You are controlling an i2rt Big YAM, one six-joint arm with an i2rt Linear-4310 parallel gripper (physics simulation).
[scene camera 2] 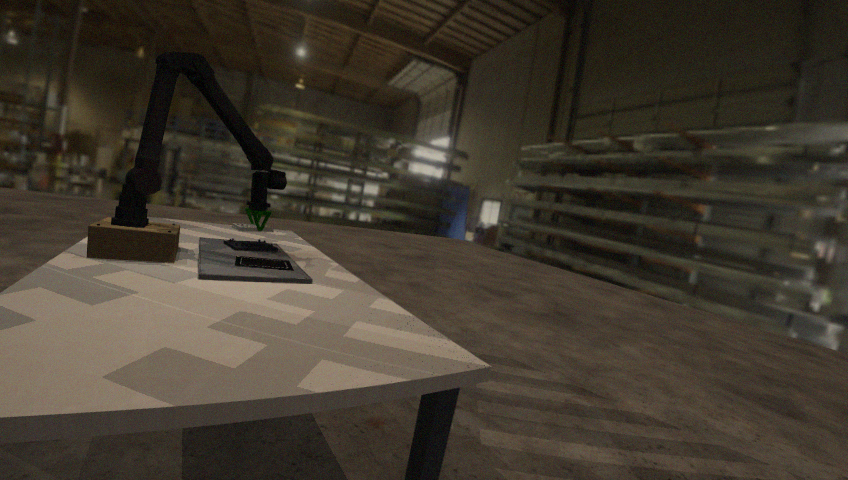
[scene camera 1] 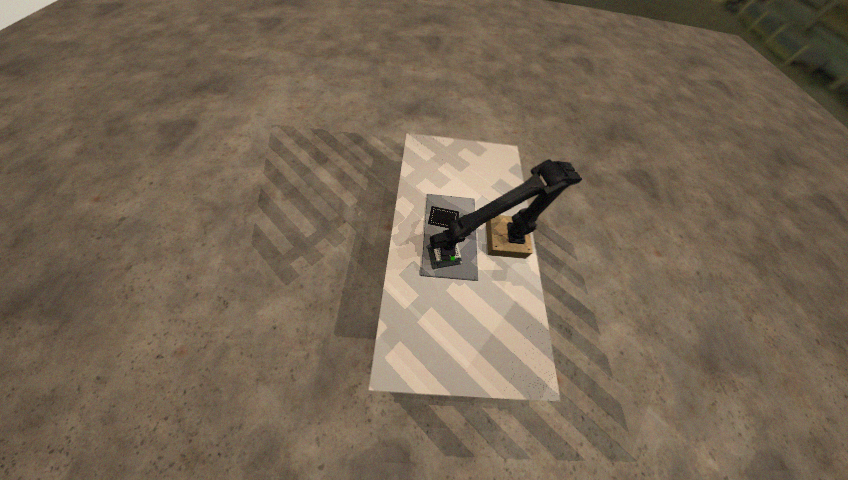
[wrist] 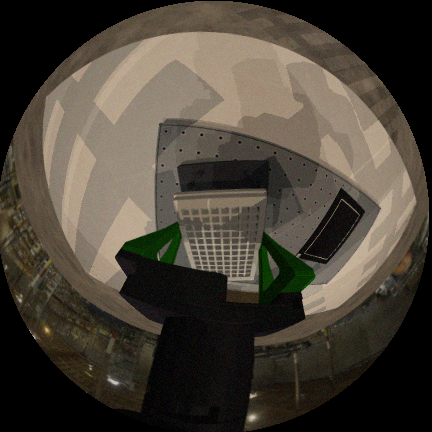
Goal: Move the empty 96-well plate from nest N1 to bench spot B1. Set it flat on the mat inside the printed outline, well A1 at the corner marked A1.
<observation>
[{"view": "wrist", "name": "gripper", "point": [221, 230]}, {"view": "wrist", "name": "well plate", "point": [221, 229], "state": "held by the gripper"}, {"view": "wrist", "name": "dark outlined slot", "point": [344, 213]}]
</observation>
